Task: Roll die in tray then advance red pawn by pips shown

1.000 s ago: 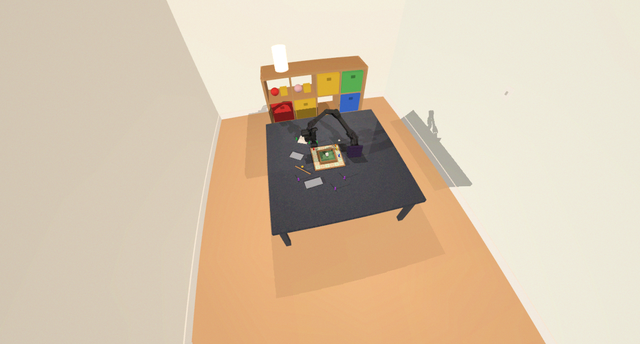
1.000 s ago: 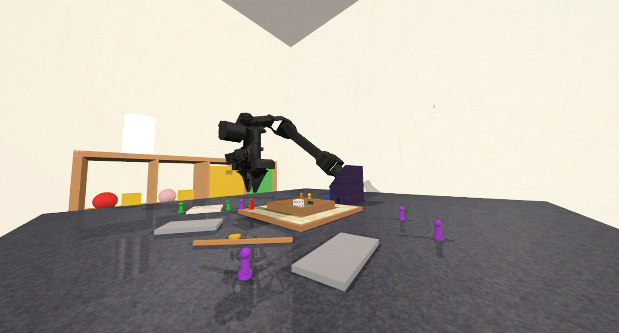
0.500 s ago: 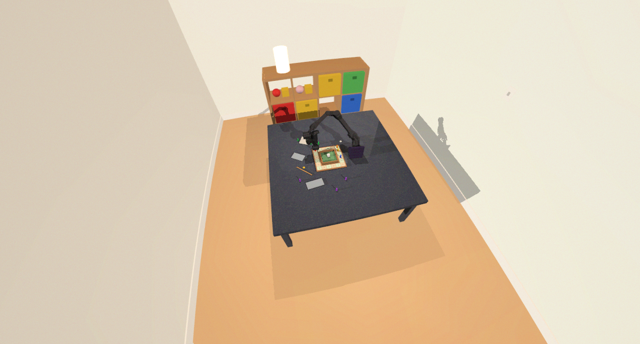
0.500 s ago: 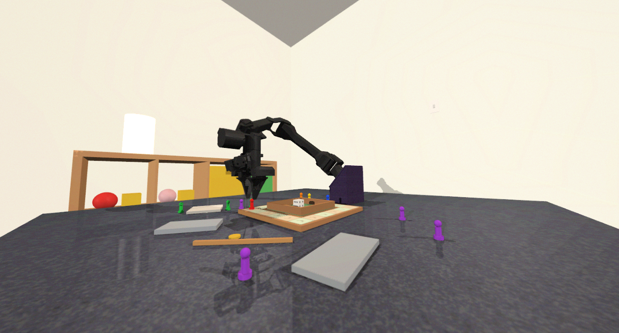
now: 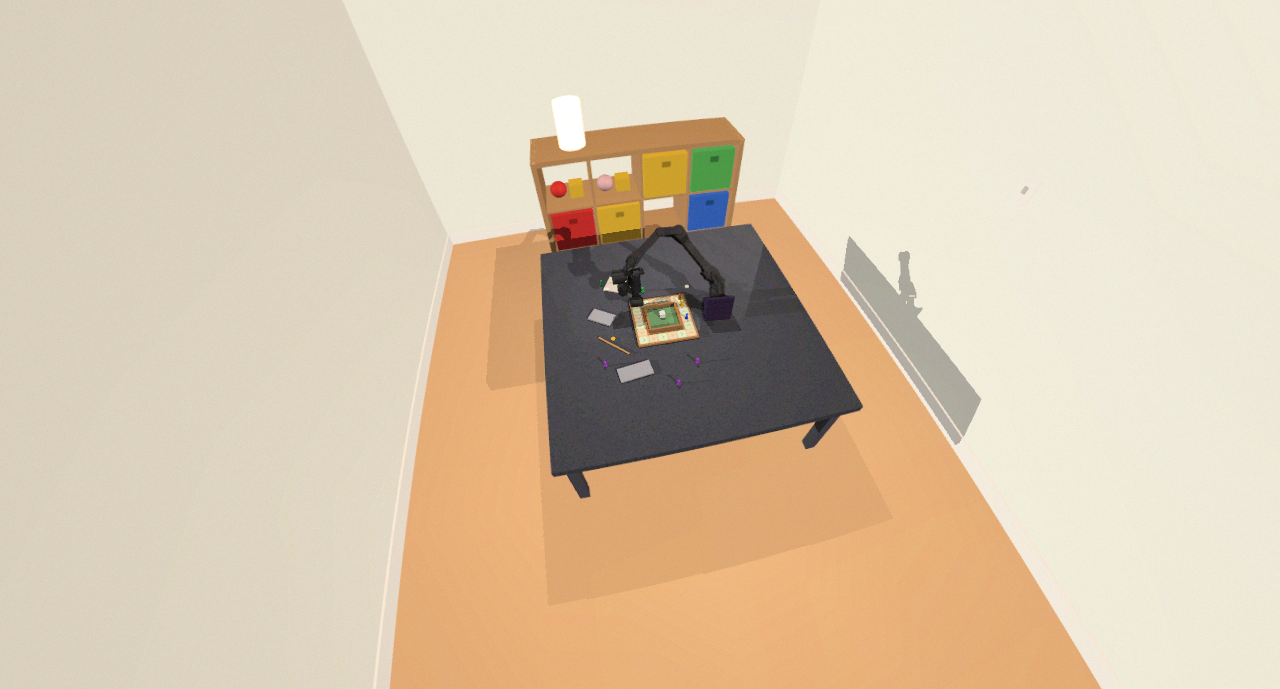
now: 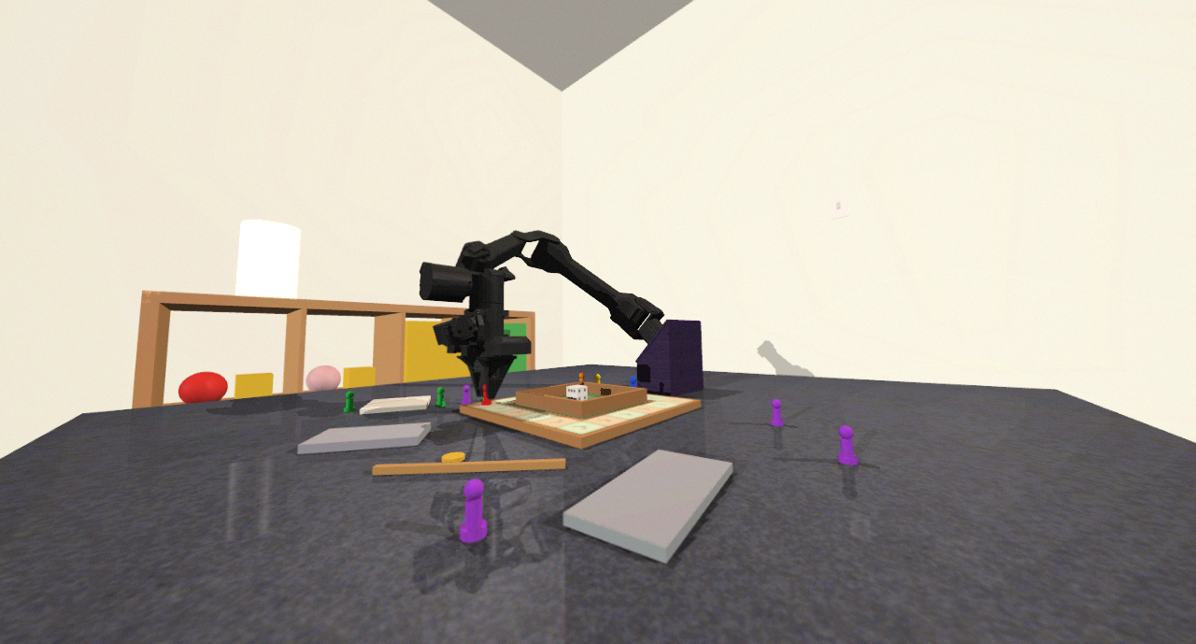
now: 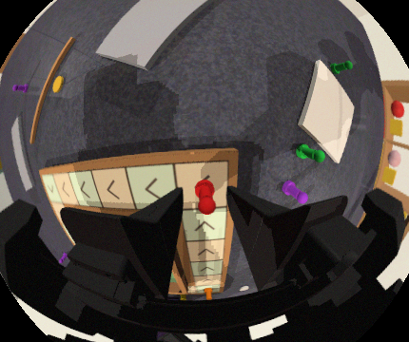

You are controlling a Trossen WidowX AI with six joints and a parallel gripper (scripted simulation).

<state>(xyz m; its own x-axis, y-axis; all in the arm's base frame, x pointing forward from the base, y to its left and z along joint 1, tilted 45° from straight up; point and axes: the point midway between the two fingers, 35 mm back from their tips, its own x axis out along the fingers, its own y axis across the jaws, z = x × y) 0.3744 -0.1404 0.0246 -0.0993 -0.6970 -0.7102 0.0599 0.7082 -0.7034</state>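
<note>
My gripper tip is 220 mm to the right of the wooden stick, 140 mm short of it and 20 mm above it. Round my gripper tip: white die 110 mm behind, 100 mm to the left; then green-floored tray 120 mm to the left, 110 mm behind, 20 mm below; then red pawn right at my gripper tip.
</note>
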